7 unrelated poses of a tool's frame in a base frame.
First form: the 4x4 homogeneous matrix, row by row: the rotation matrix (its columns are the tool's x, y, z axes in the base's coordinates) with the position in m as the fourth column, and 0 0 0 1 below. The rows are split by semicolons.
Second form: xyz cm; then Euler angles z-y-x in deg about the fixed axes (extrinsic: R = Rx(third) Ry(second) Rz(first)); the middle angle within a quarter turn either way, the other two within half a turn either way. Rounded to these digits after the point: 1 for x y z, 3 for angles.
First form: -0.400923 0.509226 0.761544 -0.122; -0.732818 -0.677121 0.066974 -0.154; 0.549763 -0.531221 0.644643 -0.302; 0 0 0 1
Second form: -12.2 -15.4 -30.2 -128.214 49.601 -5.931
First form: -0.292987 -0.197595 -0.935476 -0.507; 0.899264 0.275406 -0.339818 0.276; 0.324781 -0.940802 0.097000 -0.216; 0 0 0 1
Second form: -50.7 27.6 -21.6 146.004 -69.305 74.069
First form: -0.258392 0.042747 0.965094 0.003; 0.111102 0.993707 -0.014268 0.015; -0.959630 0.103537 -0.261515 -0.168; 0 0 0 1
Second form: 0.3 1.5 -16.8 -170.606 74.817 176.877
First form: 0.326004 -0.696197 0.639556 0.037; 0.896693 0.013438 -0.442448 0.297; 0.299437 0.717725 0.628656 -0.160; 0 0 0 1
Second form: 3.7 29.7 -16.0 64.908 39.759 35.138
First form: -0.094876 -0.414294 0.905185 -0.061; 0.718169 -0.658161 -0.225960 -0.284; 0.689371 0.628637 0.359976 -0.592; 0 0 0 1
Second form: -6.1 -28.4 -59.2 102.899 64.848 32.117
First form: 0.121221 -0.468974 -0.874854 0.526; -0.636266 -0.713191 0.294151 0.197; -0.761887 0.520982 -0.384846 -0.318; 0 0 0 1
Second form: 52.6 19.7 -31.8 75.507 -61.028 -142.608
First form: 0.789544 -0.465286 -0.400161 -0.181; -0.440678 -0.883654 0.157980 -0.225; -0.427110 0.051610 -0.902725 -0.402; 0 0 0 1
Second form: -18.1 -22.5 -40.2 30.511 -23.588 -170.074
